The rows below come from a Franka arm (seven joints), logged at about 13 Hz.
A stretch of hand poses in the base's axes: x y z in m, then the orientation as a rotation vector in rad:
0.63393 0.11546 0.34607 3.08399 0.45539 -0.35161
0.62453 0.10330 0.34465 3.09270 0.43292 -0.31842
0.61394 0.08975 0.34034 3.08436 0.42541 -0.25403
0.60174 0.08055 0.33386 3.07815 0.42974 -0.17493
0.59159 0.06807 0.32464 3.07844 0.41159 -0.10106
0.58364 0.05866 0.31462 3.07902 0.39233 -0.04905
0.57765 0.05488 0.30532 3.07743 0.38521 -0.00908
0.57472 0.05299 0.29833 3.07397 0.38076 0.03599
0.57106 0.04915 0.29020 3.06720 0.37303 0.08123
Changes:
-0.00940 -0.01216 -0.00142 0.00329 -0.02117 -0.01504
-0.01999 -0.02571 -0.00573 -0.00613 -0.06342 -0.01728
-0.03219 -0.03491 -0.01221 -0.00921 -0.11478 -0.01269
-0.04234 -0.04739 -0.02143 -0.00895 -0.16265 -0.02354
-0.05029 -0.05680 -0.03145 -0.00857 -0.19641 -0.03542
-0.05628 -0.06058 -0.04075 -0.00812 -0.22237 -0.03946
-0.05921 -0.06247 -0.04774 -0.00792 -0.25174 -0.04156
-0.06287 -0.06631 -0.05587 -0.01086 -0.28181 -0.04515

